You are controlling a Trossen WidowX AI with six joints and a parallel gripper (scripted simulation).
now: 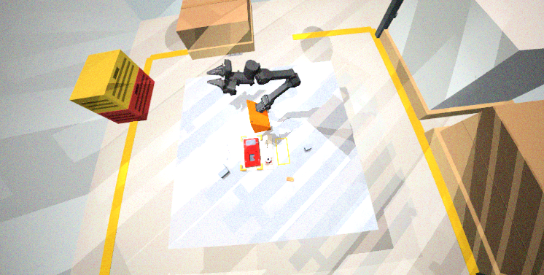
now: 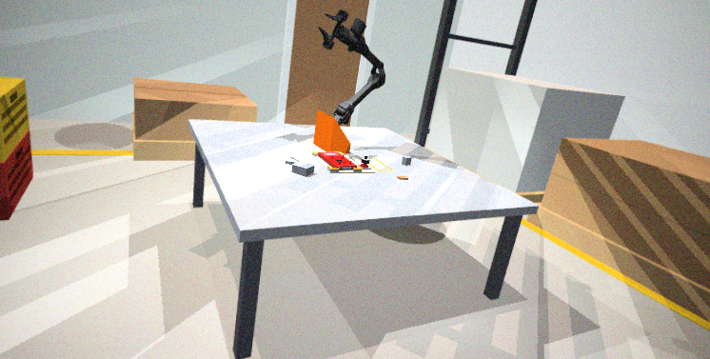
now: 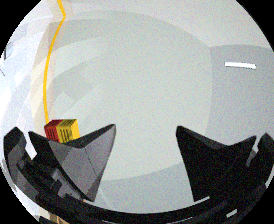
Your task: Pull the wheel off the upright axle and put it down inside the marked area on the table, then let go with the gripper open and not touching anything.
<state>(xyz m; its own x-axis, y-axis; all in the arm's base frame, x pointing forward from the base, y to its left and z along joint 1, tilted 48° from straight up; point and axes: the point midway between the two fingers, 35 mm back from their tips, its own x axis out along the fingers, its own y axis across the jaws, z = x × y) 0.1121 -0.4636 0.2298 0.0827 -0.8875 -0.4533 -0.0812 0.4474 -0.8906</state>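
Now: gripper tip 590 mm above the wheel, 270 mm short of it and 190 mm to the right of it.
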